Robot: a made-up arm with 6 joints.
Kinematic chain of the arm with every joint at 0, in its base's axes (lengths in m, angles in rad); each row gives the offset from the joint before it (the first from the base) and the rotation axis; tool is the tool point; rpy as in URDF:
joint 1: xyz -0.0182 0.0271 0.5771 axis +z
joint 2: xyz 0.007 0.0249 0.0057 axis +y
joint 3: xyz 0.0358 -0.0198 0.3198 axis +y
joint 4: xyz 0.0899 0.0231 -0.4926 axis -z
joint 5: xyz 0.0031 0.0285 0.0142 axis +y
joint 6: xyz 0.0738 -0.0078 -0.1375 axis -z
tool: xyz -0.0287 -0.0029 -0.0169 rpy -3.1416 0 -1.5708
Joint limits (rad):
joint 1: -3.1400..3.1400
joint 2: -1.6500..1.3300
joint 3: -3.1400..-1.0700
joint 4: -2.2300..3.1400
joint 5: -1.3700..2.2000
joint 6: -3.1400..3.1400
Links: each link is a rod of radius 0.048 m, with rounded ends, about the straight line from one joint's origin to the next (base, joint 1, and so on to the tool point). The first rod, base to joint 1, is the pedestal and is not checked.
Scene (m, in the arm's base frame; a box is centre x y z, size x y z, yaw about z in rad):
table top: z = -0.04
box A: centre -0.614 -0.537 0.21 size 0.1 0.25 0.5 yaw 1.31
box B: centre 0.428 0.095 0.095 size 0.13 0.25 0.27 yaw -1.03
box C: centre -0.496 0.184 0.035 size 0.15 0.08 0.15 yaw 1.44
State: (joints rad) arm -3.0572 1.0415 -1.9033 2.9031 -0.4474 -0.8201
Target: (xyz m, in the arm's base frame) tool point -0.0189 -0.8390 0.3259
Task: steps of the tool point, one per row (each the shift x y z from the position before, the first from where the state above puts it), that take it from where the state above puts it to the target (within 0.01 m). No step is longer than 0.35 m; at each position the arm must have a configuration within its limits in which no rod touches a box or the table.
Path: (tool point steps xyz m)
1: -0.0407 -0.2058 0.2047
2: 0.0733 -0.1923 0.2318
3: 0.1153 -0.1764 -0.0993
4: 0.1663 -0.1354 -0.1037
5: 0.2010 -0.0789 -0.1065
6: 0.2145 -0.0136 -0.1071

